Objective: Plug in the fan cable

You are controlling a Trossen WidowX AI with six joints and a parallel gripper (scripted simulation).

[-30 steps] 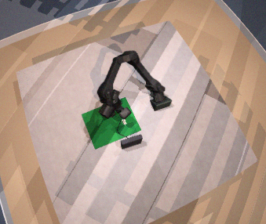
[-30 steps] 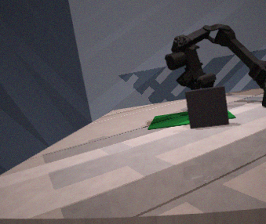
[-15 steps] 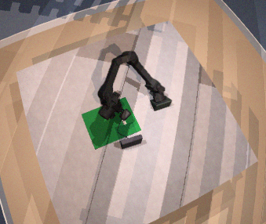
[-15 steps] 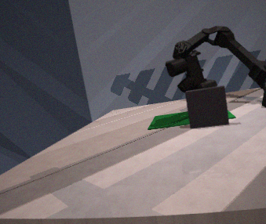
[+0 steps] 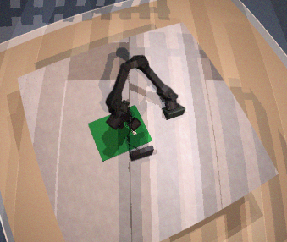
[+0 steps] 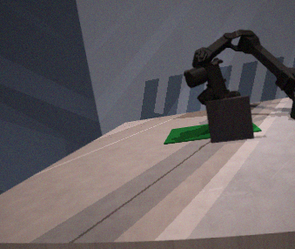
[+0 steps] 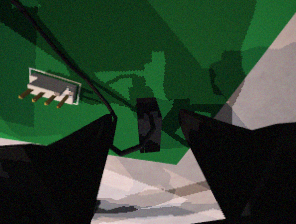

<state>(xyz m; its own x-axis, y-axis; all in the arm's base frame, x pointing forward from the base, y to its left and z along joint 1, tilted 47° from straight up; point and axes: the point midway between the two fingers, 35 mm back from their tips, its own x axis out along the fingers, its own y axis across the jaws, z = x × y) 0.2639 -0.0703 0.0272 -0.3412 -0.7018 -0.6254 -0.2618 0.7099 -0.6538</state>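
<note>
The dark plug lies 1 cm behind my gripper tip and 1 cm to the right of it. Also, from my gripper tip: black fan: 3 cm ahead, 21 cm to the left, 4 cm above; then green board: 7 cm ahead, 4 cm to the left, 4 cm below; then four-pin header: 8 cm to the left, 2 cm below.
</note>
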